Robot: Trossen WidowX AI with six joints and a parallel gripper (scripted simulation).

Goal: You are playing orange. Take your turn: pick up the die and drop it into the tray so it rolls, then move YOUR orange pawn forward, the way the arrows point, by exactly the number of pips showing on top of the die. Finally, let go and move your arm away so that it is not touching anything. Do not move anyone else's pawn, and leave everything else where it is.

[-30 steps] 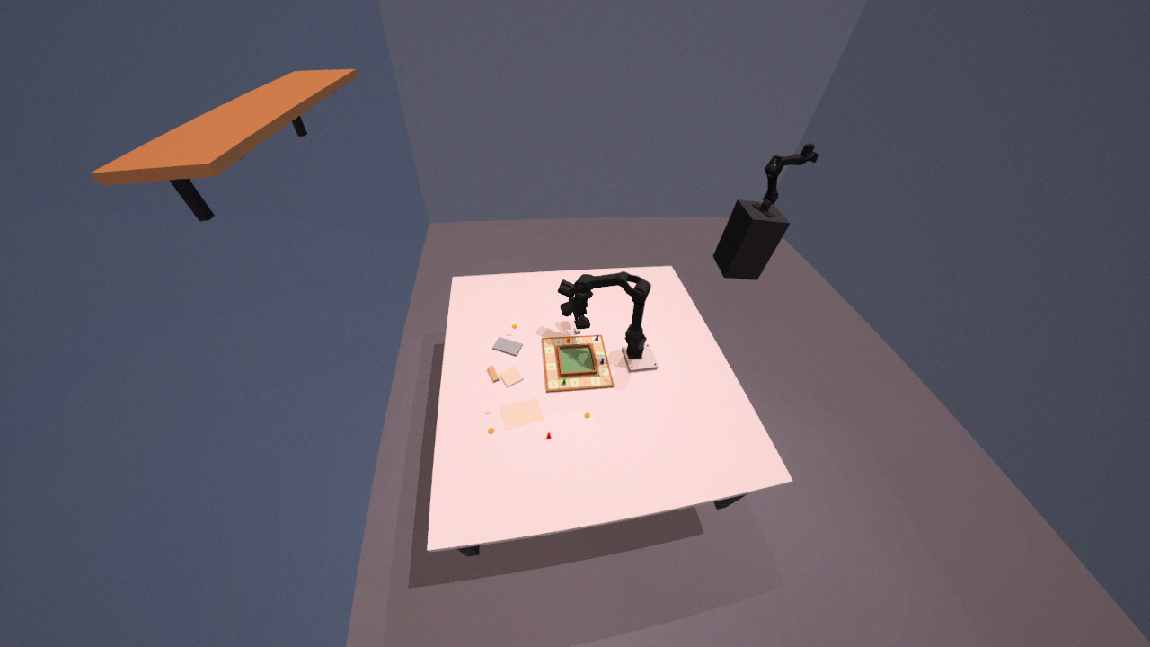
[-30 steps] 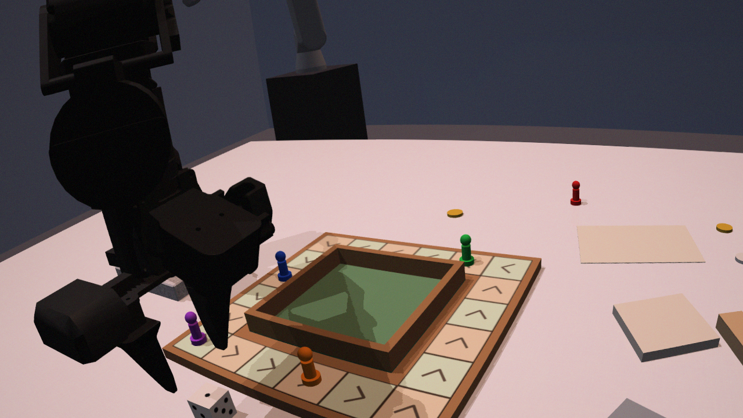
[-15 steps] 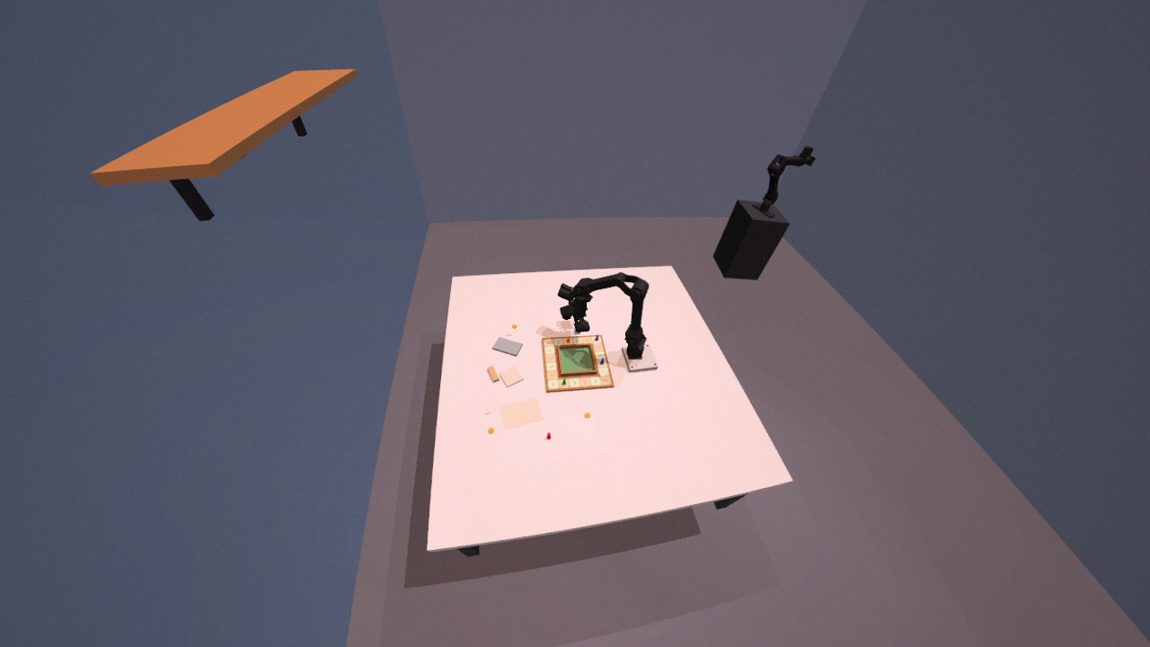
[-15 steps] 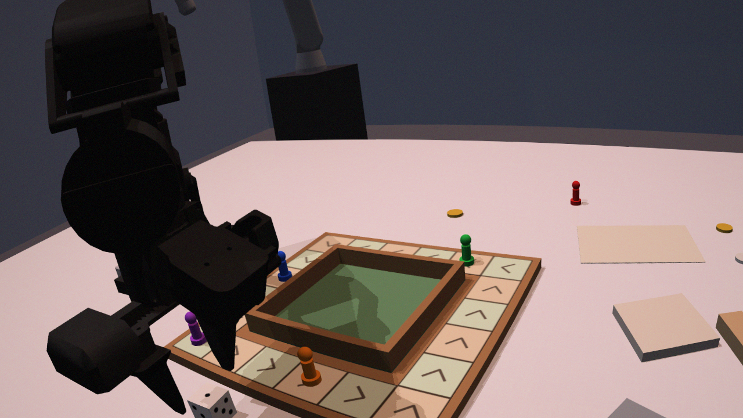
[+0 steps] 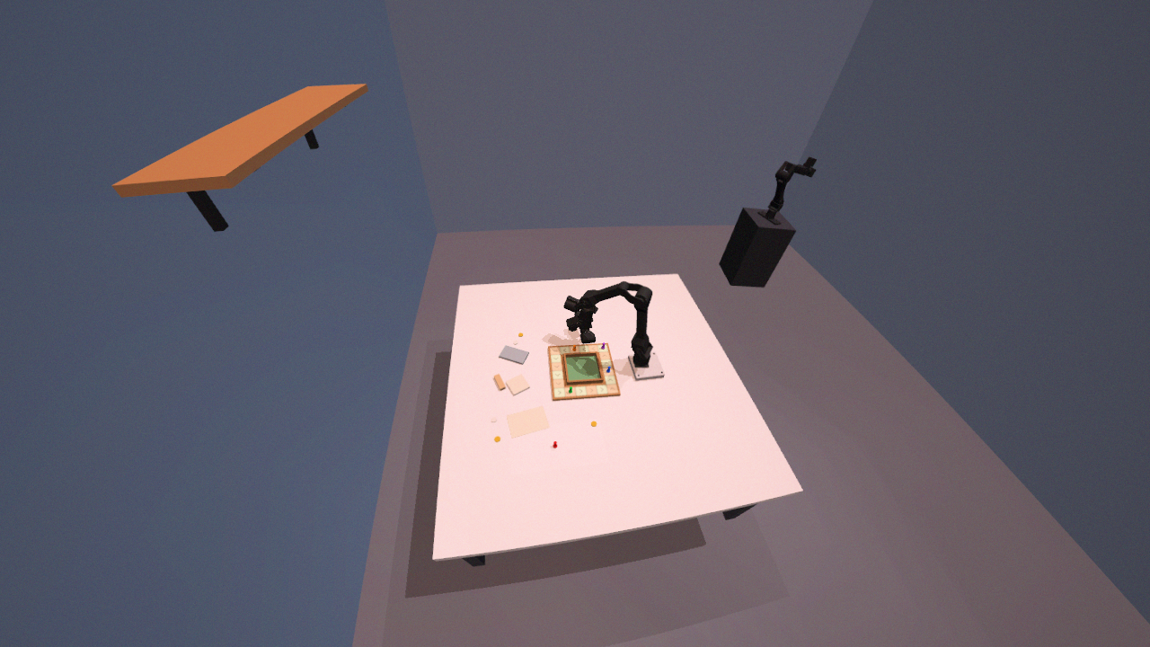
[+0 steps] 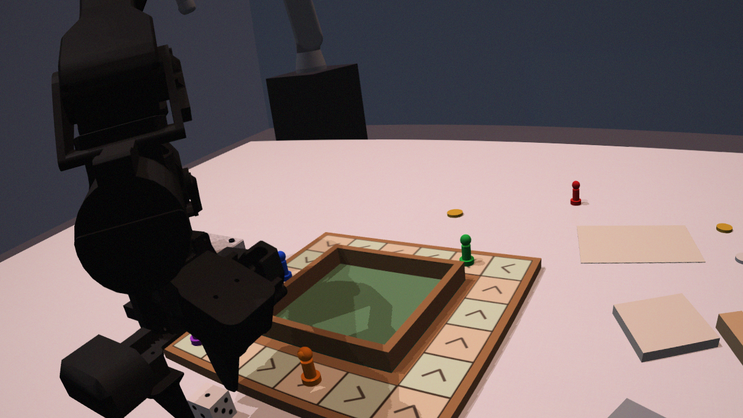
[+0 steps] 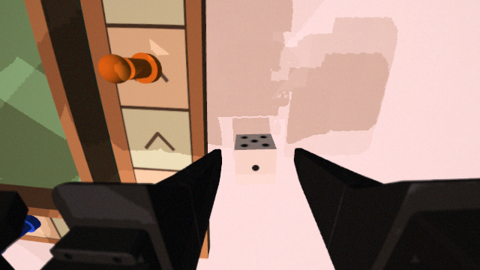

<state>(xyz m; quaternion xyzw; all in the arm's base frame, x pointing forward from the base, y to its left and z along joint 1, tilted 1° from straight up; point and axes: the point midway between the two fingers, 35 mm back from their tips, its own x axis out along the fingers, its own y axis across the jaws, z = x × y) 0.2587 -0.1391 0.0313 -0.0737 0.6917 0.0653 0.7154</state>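
Right now the orange pawn is 4 cm ahead of my gripper tip, 7 cm to the left of it and 1 cm above it. The rest, counted from my gripper tip: white die: right at my gripper tip; then purple pawn: 9 cm behind, 5 cm to the left, 1 cm above; then green tray: 1 cm ahead, 18 cm to the left, 1 cm below.
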